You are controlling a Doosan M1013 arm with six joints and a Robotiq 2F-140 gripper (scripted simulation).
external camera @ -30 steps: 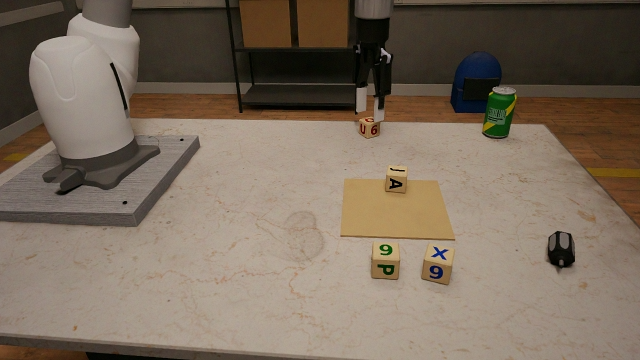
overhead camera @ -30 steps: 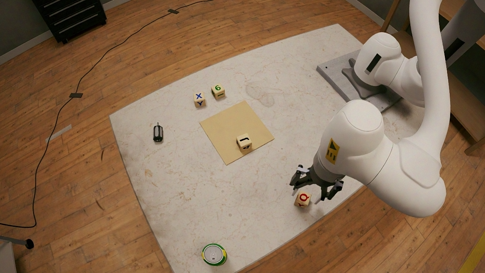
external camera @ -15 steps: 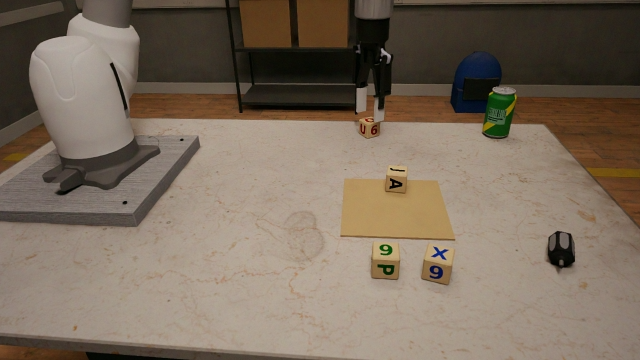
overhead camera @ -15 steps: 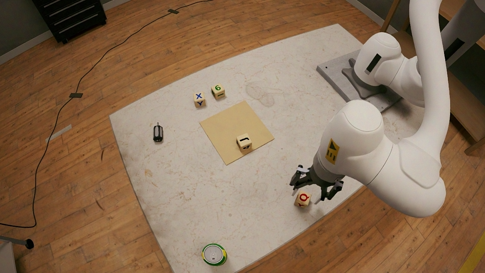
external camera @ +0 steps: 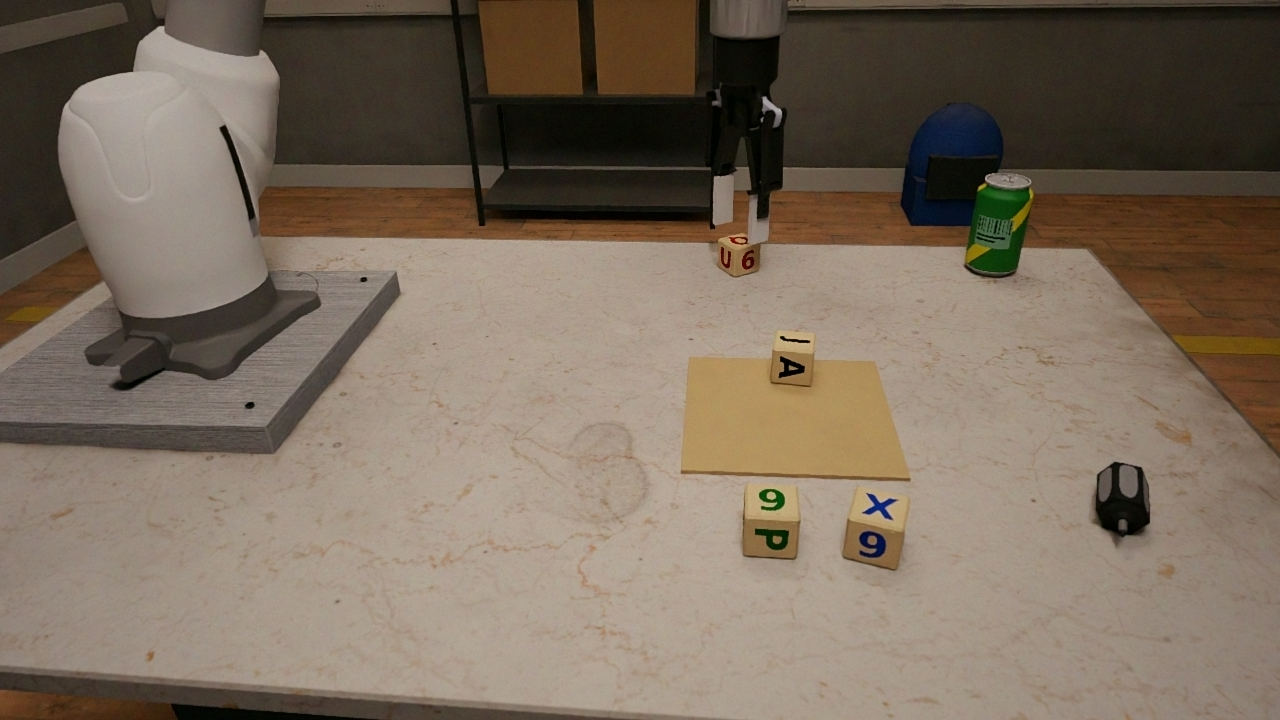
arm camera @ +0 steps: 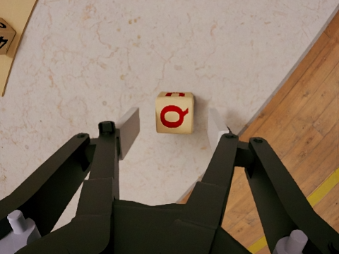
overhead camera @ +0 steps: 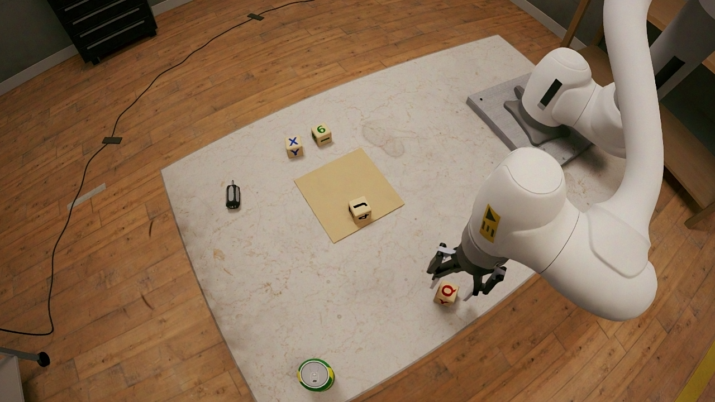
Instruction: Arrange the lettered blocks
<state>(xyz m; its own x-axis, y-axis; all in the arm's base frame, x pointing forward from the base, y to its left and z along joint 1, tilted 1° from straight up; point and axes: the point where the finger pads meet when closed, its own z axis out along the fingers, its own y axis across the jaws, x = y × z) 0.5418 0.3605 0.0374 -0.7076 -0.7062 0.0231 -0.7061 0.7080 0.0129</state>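
Now: the tan mat 33 cm to the right of my hand, 11 cm ahead of it and 8 cm below it. Round my hand: black tool 42 cm to the right, 38 cm ahead, 6 cm below; then green can 32 cm ahead, 7 cm to the left, 2 cm below.
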